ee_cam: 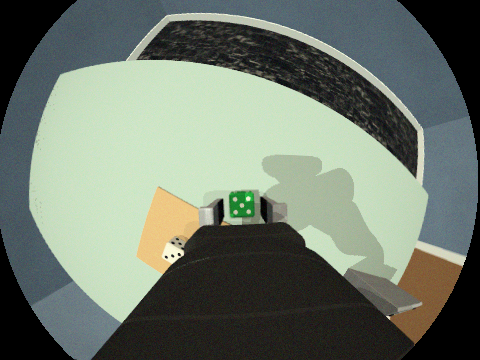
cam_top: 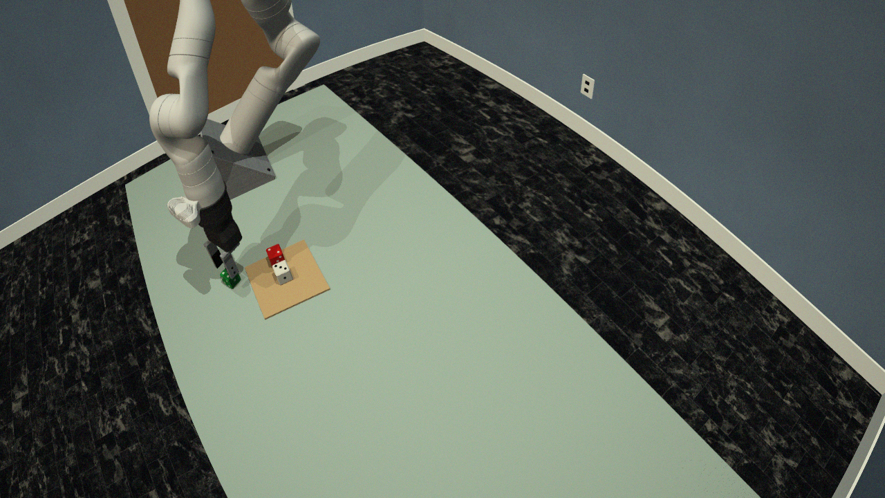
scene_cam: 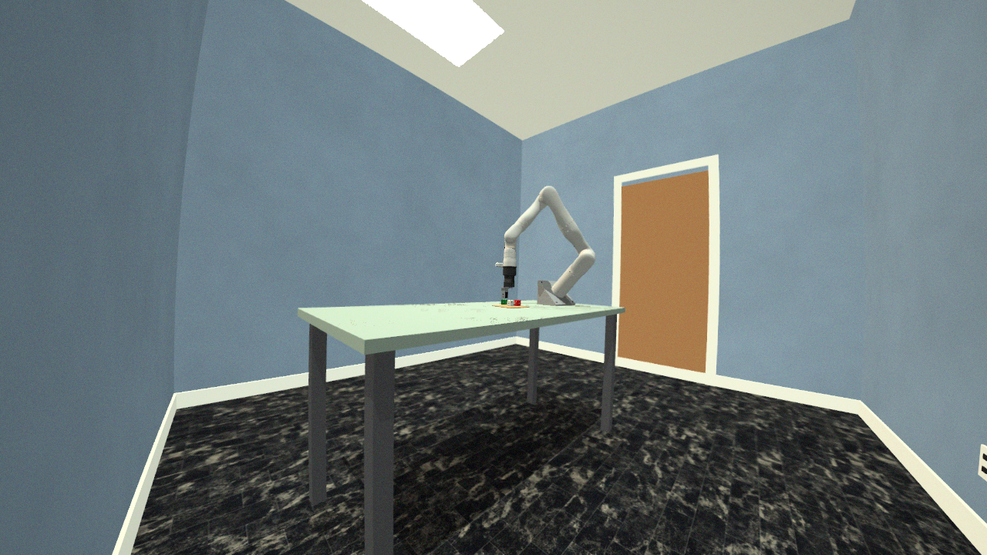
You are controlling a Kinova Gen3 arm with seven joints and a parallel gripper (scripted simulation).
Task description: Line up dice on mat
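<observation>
The green die lies 4 cm below my hand. From my hand the other things lie so: tan mat: 5 cm ahead, 11 cm to the left, 5 cm below; then red die: 11 cm to the left, 4 cm below; then white die: 5 cm ahead, 11 cm to the left, 4 cm below.
</observation>
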